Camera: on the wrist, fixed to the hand. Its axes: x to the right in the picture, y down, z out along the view.
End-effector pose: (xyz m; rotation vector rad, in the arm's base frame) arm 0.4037 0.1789 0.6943 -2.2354 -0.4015 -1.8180
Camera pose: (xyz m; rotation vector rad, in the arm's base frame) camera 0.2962 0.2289 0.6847 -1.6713 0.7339 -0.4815
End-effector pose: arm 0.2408 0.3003 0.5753 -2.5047 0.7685 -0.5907
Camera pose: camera 0.2146 0.3563 0.6769 -1.1024 1.8137 0.2903
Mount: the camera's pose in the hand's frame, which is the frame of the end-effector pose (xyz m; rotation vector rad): -0.0268 -0.0847 -0.0791 0.3137 -0.3797 1.5118
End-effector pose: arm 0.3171 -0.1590 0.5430 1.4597 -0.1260 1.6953
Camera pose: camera 0.3109 -0.0753 0.4587 -1.5088 1.1220 -1.8518
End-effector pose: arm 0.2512 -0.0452 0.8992 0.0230 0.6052 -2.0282
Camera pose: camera 0.1773 0.0437 0.8714 0.2083 -0.0674 -0.5870
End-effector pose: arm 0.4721 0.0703 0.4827 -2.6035 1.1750 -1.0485
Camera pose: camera 0.4630 0.1623 0.5576 -0.9584 1.9576 -0.2865
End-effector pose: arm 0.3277 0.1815 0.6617 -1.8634 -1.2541 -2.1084
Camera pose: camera 0.2262 0.1790 0.5998 -1.9623 0.0577 -0.7202
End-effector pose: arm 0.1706 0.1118 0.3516 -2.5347 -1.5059 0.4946
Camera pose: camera 0.1171 0.1323 0.4558 2.7646 -0.7185 -1.1810
